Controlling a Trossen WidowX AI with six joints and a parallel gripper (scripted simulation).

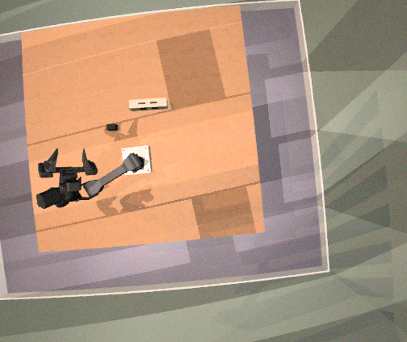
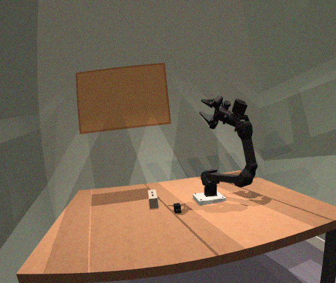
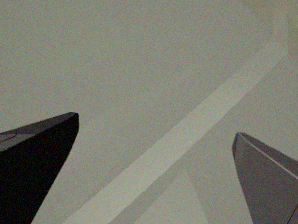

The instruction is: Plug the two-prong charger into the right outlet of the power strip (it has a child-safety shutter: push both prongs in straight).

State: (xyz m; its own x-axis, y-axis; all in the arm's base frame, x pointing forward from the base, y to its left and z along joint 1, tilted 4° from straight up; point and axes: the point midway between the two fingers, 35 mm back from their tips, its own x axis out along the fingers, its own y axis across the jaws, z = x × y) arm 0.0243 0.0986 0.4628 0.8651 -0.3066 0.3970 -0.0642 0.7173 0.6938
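Right now the charger is 480 mm below my gripper tip, 160 mm ahead of it and 80 mm to the left of it.
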